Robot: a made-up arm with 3 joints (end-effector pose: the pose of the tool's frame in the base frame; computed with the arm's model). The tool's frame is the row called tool. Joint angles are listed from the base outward.
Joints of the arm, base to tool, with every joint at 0 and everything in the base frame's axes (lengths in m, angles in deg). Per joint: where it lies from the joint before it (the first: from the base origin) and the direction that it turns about. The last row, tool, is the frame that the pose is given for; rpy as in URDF.
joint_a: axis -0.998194 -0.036 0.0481 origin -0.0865 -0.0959 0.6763
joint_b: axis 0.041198 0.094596 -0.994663 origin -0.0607 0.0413 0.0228
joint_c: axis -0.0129 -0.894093 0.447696 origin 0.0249 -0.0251 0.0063
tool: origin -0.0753 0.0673 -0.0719 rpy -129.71 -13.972 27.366
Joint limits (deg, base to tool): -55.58..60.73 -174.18..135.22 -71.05..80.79
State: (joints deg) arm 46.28 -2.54 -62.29
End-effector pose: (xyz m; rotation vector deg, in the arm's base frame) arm -0.1946 0.0067 0.6119 -155.85 39.83 34.95
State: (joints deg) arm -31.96 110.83 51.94
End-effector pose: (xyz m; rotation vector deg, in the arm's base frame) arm -0.1332 -0.0100 0.6295 -132.17 60.62 -37.25
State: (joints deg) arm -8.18 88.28 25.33
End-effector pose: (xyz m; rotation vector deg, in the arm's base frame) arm -0.1241 -0.0044 0.6233 -131.48 47.63 -44.18
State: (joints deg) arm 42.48 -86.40 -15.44
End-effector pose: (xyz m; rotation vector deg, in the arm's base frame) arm -0.1945 -0.1296 0.6570 -104.71 -103.11 98.45
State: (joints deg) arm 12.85 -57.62 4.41
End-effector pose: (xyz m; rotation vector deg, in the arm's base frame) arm -0.1986 -0.0864 0.6181 -99.67 -102.88 33.86
